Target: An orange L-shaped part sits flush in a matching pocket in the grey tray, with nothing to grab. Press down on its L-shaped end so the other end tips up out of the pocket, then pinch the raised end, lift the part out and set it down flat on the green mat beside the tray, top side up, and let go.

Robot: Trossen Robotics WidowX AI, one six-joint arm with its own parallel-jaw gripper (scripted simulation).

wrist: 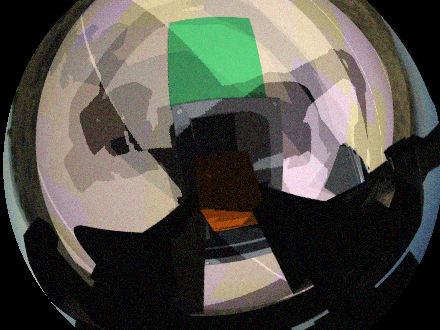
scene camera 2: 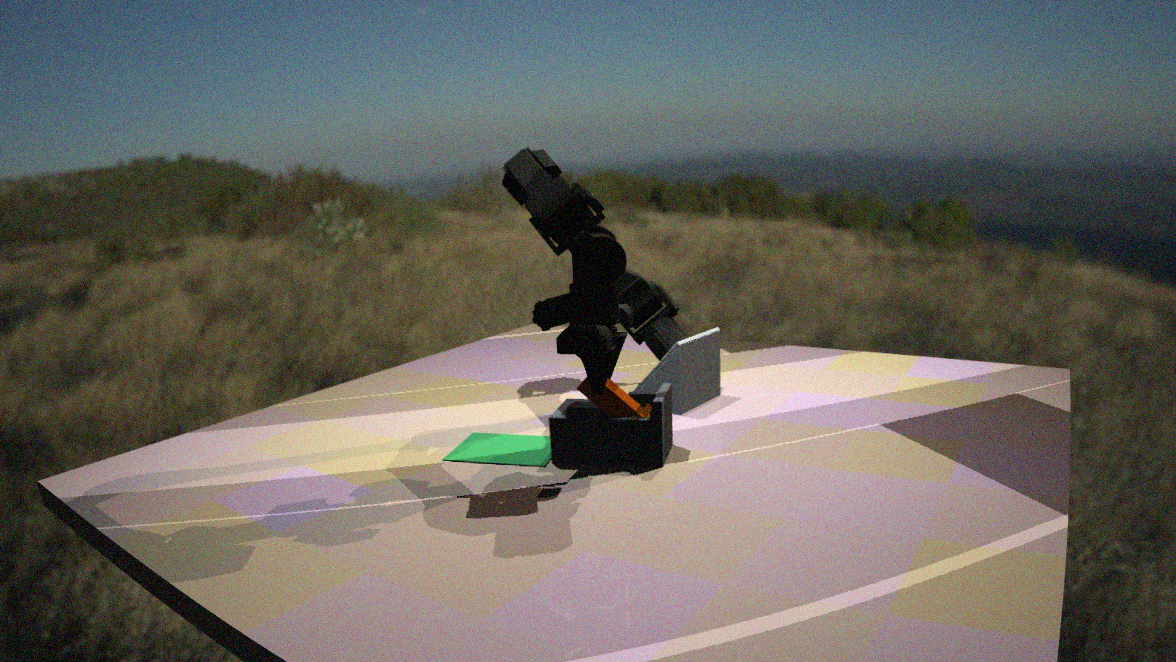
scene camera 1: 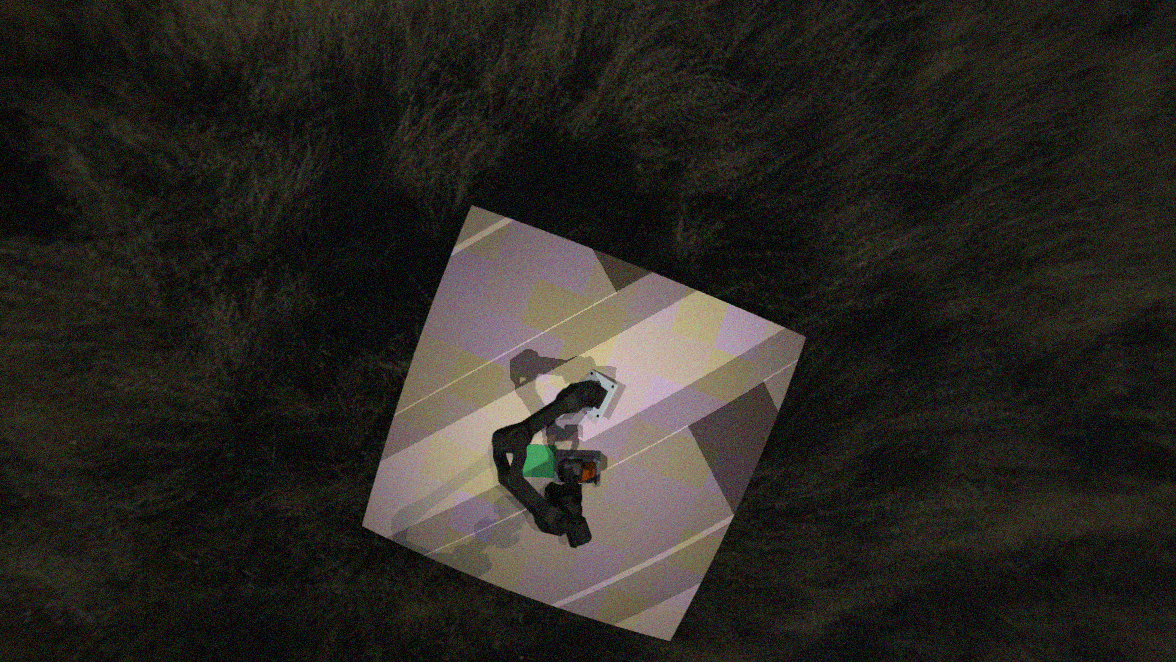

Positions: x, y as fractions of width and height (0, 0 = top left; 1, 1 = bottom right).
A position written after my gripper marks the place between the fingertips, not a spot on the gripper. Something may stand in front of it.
Scene:
my gripper: wrist 0.51, 0.59; scene camera 2 0.51, 0.59; scene camera 1 0.49, 0.72

